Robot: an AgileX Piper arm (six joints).
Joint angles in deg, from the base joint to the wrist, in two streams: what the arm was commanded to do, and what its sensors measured. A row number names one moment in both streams.
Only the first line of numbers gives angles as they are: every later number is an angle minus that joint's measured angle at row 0.
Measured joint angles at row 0: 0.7, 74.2, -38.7, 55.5, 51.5, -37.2
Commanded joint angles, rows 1 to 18: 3.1, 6.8, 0.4, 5.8, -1.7, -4.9; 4.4, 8.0, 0.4, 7.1, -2.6, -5.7; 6.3, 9.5, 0.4, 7.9, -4.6, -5.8; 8.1, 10.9, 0.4, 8.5, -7.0, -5.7; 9.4, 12.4, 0.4, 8.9, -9.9, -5.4; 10.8, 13.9, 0.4, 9.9, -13.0, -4.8; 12.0, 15.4, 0.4, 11.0, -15.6, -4.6; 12.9, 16.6, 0.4, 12.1, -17.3, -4.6; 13.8, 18.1, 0.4, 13.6, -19.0, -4.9; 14.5, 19.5, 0.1, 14.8, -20.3, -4.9; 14.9, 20.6, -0.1, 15.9, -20.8, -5.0; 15.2, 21.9, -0.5, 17.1, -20.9, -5.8; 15.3, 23.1, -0.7, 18.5, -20.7, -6.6; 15.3, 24.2, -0.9, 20.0, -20.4, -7.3; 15.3, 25.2, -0.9, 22.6, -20.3, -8.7; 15.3, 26.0, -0.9, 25.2, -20.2, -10.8; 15.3, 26.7, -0.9, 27.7, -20.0, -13.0; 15.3, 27.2, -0.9, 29.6, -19.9, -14.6
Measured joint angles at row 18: 15.3, 24.8, -0.6, 21.2, -19.8, -8.0
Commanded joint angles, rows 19 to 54: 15.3, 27.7, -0.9, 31.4, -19.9, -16.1; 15.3, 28.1, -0.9, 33.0, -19.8, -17.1; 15.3, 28.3, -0.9, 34.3, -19.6, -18.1; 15.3, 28.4, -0.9, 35.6, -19.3, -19.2; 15.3, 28.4, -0.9, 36.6, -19.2, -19.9; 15.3, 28.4, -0.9, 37.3, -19.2, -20.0; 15.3, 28.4, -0.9, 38.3, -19.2, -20.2; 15.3, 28.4, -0.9, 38.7, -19.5, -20.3; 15.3, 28.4, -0.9, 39.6, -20.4, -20.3; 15.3, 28.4, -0.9, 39.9, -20.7, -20.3; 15.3, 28.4, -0.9, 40.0, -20.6, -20.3; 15.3, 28.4, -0.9, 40.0, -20.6, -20.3; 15.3, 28.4, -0.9, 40.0, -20.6, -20.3; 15.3, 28.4, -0.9, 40.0, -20.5, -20.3; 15.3, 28.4, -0.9, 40.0, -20.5, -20.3; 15.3, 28.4, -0.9, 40.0, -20.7, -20.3; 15.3, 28.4, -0.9, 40.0, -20.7, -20.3; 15.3, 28.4, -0.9, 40.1, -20.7, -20.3; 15.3, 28.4, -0.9, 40.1, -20.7, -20.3; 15.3, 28.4, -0.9, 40.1, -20.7, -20.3; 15.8, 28.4, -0.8, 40.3, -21.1, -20.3; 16.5, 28.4, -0.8, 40.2, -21.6, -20.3; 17.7, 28.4, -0.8, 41.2, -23.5, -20.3; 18.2, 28.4, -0.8, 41.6, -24.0, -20.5; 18.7, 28.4, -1.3, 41.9, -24.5, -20.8; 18.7, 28.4, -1.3, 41.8, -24.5, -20.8; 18.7, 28.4, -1.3, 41.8, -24.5, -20.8; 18.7, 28.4, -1.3, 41.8, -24.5, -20.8; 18.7, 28.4, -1.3, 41.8, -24.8, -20.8; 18.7, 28.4, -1.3, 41.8, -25.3, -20.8; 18.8, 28.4, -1.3, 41.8, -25.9, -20.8; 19.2, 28.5, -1.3, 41.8, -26.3, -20.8; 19.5, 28.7, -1.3, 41.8, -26.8, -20.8; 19.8, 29.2, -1.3, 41.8, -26.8, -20.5; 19.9, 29.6, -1.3, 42.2, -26.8, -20.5; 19.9, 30.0, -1.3, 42.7, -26.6, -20.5
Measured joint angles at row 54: 19.3, 28.7, -1.2, 41.7, -26.3, -20.3
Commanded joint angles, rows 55 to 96: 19.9, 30.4, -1.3, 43.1, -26.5, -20.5; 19.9, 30.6, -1.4, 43.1, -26.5, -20.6; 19.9, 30.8, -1.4, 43.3, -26.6, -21.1; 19.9, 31.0, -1.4, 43.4, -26.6, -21.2; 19.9, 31.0, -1.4, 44.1, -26.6, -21.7; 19.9, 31.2, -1.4, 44.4, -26.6, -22.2; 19.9, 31.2, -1.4, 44.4, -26.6, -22.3; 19.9, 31.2, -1.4, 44.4, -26.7, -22.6; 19.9, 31.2, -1.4, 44.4, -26.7, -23.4; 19.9, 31.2, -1.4, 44.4, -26.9, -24.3; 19.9, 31.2, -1.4, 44.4, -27.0, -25.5; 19.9, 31.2, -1.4, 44.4, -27.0, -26.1; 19.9, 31.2, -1.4, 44.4, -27.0, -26.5; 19.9, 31.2, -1.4, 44.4, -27.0, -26.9; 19.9, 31.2, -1.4, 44.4, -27.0, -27.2; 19.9, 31.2, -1.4, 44.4, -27.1, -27.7; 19.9, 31.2, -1.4, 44.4, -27.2, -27.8; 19.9, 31.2, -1.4, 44.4, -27.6, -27.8; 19.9, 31.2, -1.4, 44.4, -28.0, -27.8; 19.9, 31.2, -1.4, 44.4, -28.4, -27.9; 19.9, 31.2, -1.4, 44.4, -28.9, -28.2; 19.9, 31.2, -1.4, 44.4, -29.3, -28.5; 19.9, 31.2, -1.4, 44.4, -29.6, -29.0; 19.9, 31.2, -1.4, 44.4, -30.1, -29.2; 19.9, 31.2, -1.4, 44.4, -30.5, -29.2; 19.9, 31.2, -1.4, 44.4, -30.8, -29.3; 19.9, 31.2, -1.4, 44.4, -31.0, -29.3; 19.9, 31.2, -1.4, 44.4, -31.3, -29.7; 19.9, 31.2, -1.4, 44.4, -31.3, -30.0; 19.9, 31.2, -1.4, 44.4, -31.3, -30.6; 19.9, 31.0, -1.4, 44.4, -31.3, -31.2; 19.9, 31.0, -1.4, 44.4, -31.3, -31.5; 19.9, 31.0, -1.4, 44.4, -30.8, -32.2; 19.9, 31.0, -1.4, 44.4, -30.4, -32.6; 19.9, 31.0, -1.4, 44.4, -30.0, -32.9; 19.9, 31.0, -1.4, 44.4, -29.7, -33.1; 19.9, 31.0, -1.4, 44.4, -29.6, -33.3; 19.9, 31.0, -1.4, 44.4, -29.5, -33.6; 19.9, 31.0, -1.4, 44.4, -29.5, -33.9; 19.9, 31.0, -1.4, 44.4, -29.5, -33.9; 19.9, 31.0, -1.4, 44.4, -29.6, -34.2; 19.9, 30.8, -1.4, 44.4, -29.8, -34.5
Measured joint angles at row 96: 19.9, 31.1, -1.2, 44.5, -30.2, -32.8
